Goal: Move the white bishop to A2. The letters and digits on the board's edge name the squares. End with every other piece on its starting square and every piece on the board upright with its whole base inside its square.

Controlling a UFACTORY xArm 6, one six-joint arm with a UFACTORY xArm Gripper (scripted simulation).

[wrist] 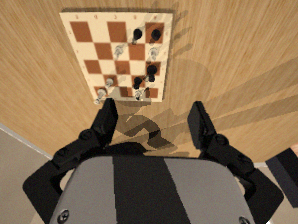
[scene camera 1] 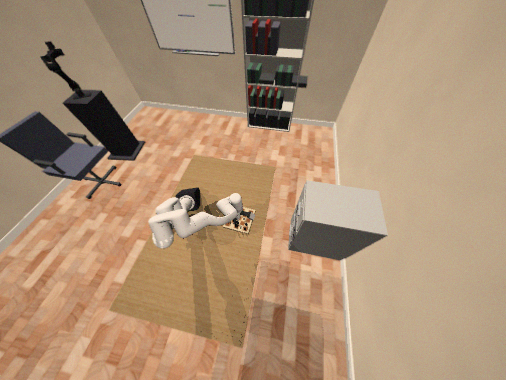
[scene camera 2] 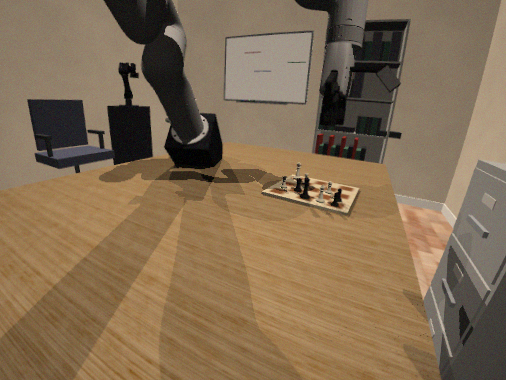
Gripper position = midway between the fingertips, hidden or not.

In view: my gripper [scene camera 2: 332, 125] and a chessboard [scene camera 2: 348, 195].
The chessboard shows as well in the wrist view [wrist: 93, 37]. My gripper also shows in the wrist view [wrist: 153, 108].
